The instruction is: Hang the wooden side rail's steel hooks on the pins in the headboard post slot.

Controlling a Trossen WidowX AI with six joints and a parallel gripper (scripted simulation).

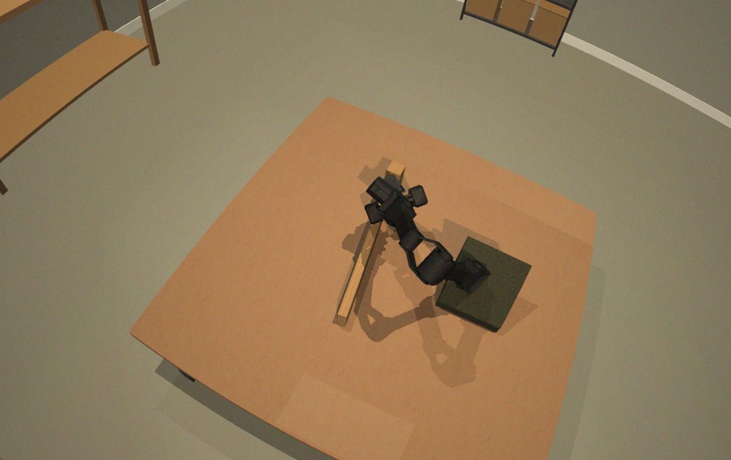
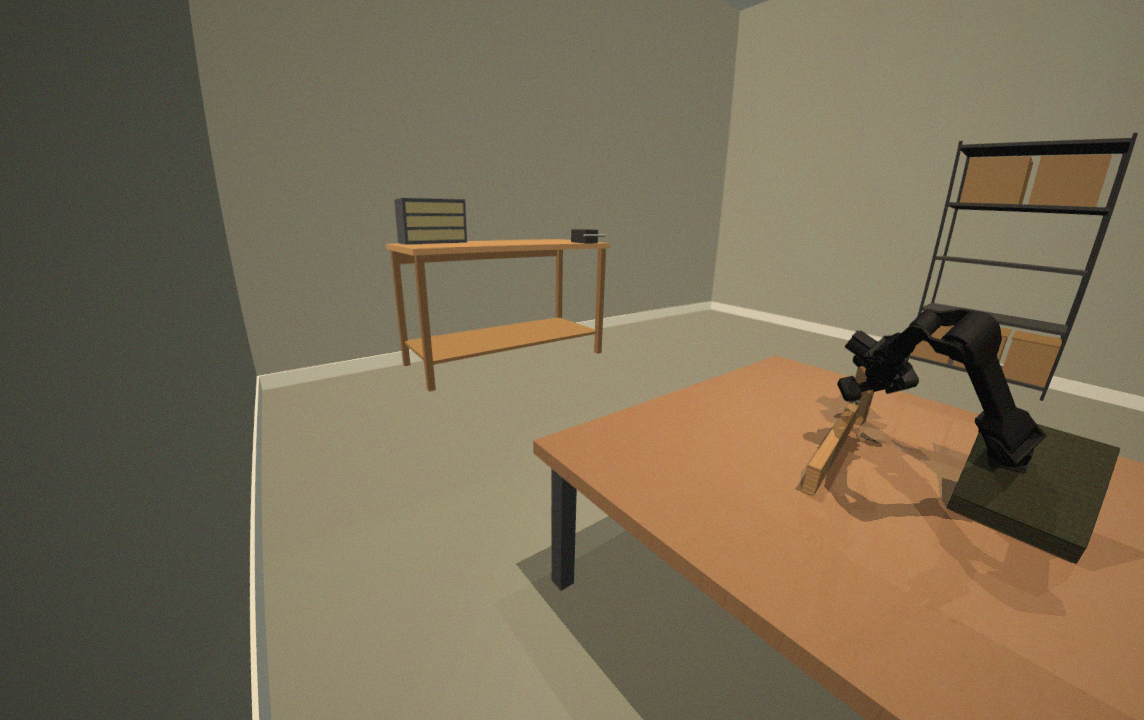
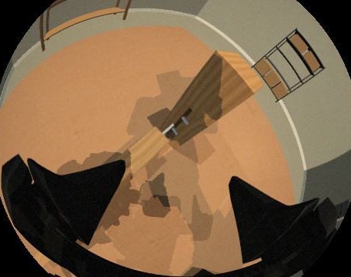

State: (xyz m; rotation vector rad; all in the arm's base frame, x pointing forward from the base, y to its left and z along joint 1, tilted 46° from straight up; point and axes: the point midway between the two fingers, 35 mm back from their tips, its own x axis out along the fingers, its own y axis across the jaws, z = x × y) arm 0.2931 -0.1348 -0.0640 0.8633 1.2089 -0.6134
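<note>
Right now my gripper tip is 10 cm to the left of the wooden headboard post, 4 cm above it and 3 cm short of it.
</note>
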